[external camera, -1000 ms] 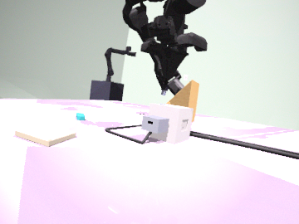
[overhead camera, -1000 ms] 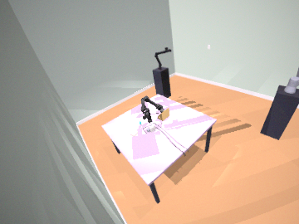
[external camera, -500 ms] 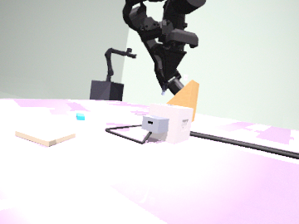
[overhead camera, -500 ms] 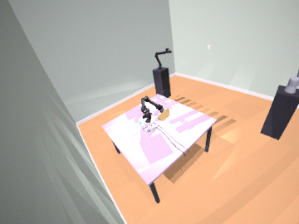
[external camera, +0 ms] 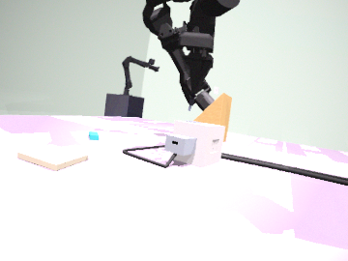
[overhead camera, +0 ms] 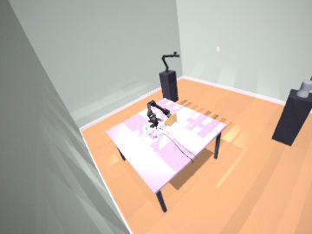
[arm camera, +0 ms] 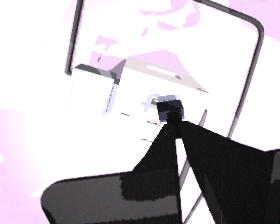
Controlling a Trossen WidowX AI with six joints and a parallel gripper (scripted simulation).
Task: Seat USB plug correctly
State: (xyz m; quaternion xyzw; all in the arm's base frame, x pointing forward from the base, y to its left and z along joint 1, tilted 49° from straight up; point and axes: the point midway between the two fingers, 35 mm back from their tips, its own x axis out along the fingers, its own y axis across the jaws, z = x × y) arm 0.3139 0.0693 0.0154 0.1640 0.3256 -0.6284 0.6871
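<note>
My gripper tip is now 2 cm above the dark USB plug. Round my gripper tip: flat tan slab (23 cm ahead, 14 cm to the right, 13 cm below); small cyan block (2 cm ahead, 24 cm to the right, 13 cm below).
</note>
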